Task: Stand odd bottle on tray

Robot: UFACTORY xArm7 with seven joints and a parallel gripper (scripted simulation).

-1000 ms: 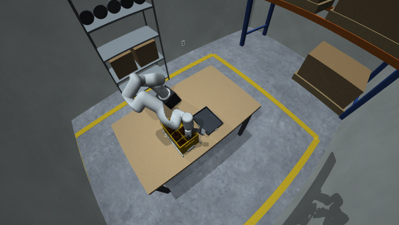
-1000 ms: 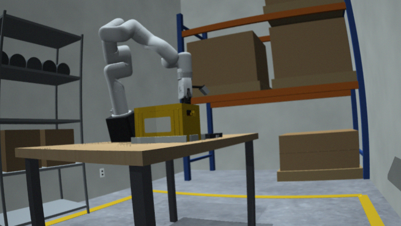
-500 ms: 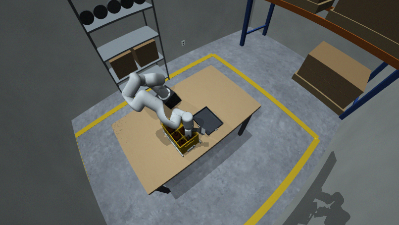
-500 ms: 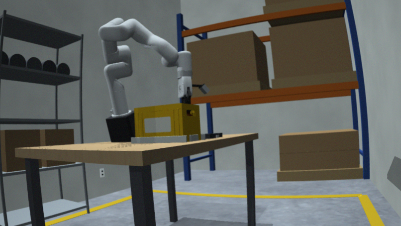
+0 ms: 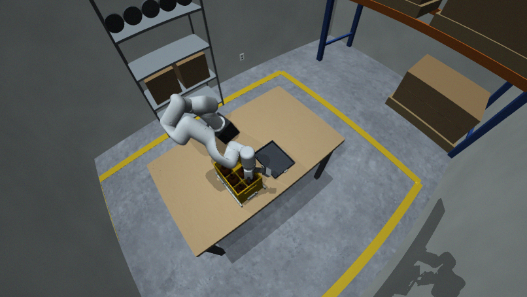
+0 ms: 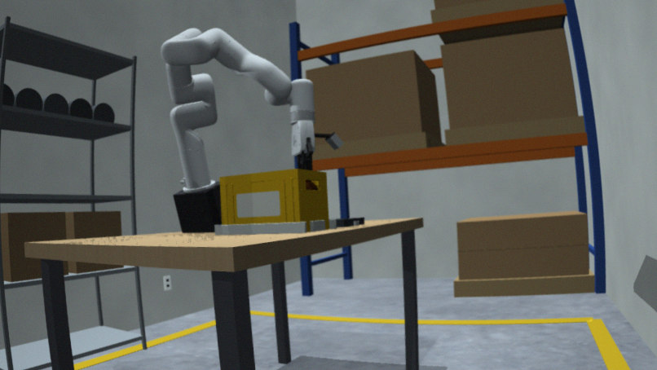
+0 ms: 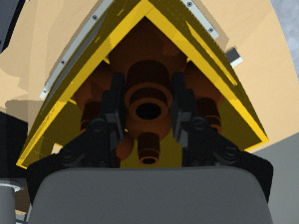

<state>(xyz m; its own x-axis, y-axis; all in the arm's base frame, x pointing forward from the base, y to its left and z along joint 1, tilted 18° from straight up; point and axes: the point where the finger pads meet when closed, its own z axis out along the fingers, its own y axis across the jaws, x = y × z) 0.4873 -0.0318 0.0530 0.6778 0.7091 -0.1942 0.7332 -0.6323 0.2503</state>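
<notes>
The bottle is 7 cm below my hand. The rest, counted from my hand: tray 25 cm to the left, 17 cm below, 8 cm behind; then crate 10 cm below, 9 cm behind, 5 cm to the right.
</notes>
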